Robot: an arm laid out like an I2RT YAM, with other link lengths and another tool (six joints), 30 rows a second.
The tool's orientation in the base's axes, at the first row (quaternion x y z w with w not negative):
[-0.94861, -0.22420, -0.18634, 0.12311]
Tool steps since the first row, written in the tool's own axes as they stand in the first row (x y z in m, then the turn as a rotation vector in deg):
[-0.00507, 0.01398, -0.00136, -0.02, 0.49, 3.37]
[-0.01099, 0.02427, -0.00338, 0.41, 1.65, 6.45]
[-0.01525, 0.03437, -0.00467, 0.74, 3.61, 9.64]
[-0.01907, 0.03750, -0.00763, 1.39, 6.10, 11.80]
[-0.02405, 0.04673, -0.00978, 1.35, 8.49, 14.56]
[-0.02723, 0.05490, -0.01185, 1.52, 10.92, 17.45]
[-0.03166, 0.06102, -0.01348, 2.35, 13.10, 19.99]
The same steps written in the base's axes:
[0.00197, -0.01451, -0.00295, 1.22, 0.64, -3.12]
[0.00131, -0.02634, -0.00509, 3.04, 0.77, -5.89]
[0.00215, -0.03714, -0.00718, 5.19, 0.20, -8.92]
[-0.00043, -0.04225, -0.00655, 7.55, -1.03, -10.97]
[-0.00086, -0.05284, -0.00804, 9.46, -2.25, -13.83]
[-0.00027, -0.06181, -0.00870, 11.61, -3.38, -16.73]
[-0.00155, -0.06932, -0.00996, 14.09, -4.15, -19.00]

